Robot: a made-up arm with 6 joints. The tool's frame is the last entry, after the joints. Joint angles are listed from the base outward. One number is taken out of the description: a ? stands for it. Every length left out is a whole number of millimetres.
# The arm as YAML. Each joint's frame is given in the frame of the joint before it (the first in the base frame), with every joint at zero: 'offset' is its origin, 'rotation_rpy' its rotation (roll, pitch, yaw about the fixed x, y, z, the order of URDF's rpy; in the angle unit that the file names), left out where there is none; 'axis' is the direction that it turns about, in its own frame. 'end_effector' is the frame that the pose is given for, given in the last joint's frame.
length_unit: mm
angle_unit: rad
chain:
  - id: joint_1
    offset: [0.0, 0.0, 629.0]
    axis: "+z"
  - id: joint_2
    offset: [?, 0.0, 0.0]
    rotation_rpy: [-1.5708, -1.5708, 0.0]
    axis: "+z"
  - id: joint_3
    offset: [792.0, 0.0, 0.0]
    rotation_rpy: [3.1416, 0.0, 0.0]
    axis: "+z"
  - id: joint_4
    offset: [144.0, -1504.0, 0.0]
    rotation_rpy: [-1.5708, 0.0, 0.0]
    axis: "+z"
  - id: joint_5
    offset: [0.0, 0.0, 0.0]
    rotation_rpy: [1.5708, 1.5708, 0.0]
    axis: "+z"
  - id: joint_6
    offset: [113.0, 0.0, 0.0]
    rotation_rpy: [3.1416, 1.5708, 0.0]
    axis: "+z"
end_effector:
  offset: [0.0, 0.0, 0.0]
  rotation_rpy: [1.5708, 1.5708, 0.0]
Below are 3 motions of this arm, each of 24 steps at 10 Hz.
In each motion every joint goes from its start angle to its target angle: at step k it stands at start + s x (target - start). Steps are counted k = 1, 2, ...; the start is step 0. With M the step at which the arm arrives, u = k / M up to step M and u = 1 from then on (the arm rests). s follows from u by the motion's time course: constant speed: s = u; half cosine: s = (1 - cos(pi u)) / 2; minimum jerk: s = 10 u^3 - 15 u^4 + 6 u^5.
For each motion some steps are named. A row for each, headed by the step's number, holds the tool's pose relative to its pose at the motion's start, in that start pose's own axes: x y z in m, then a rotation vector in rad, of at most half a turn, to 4 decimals.
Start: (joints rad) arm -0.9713 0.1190 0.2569 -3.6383 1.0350 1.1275
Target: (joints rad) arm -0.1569 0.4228 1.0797 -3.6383 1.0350 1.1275
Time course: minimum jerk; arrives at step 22
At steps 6, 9, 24:
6: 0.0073 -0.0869 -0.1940 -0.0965 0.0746 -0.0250
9: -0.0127 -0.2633 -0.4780 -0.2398 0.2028 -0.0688
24: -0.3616 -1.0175 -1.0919 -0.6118 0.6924 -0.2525

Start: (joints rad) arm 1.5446 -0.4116 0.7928 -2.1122 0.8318 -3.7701
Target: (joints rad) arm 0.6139 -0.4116 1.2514 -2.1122 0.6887 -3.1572
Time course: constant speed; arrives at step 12
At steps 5, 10, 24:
5: -0.1616 -0.1815 0.2248 -0.3570 -0.2610 -0.3368
10: -0.4437 -0.1566 0.3942 -0.7652 -0.4756 -0.7036
24: -0.5625 -0.0843 0.4285 -0.9387 -0.5477 -0.8586

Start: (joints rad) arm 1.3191 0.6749 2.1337 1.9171 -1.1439 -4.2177
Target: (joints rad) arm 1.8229 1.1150 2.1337 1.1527 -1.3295 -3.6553
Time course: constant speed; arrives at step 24
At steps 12, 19, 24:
12: -0.4476 -0.2380 0.3034 -0.2337 -0.5320 -0.3930
19: -0.8032 -0.3058 0.4003 -0.3926 -0.7918 -0.6897
24: -1.0829 -0.3114 0.4281 -0.5108 -0.9483 -0.9310

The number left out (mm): 161.0
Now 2 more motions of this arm.
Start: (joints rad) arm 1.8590 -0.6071 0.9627 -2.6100 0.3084 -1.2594
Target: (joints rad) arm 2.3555 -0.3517 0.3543 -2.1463 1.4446 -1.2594
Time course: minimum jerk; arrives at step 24
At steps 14, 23, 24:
14: 0.0609 0.5739 0.8362 -0.2612 -0.6793 0.9422
23: -0.1639 0.6680 1.2844 -0.5985 -0.9871 1.2964
24: -0.1645 0.6680 1.2852 -0.5993 -0.9876 1.2970

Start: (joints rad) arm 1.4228 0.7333 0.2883 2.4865 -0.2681 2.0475
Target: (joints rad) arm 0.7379 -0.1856 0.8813 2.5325 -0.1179 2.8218
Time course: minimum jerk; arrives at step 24
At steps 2, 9, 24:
2: -0.0007 0.0152 0.0055 -0.0022 -0.0018 0.0073
9: -0.2206 0.7888 0.3178 -0.1536 -0.1437 0.3857
24: -2.0819 1.8702 0.4570 -0.8260 -0.9238 1.2211

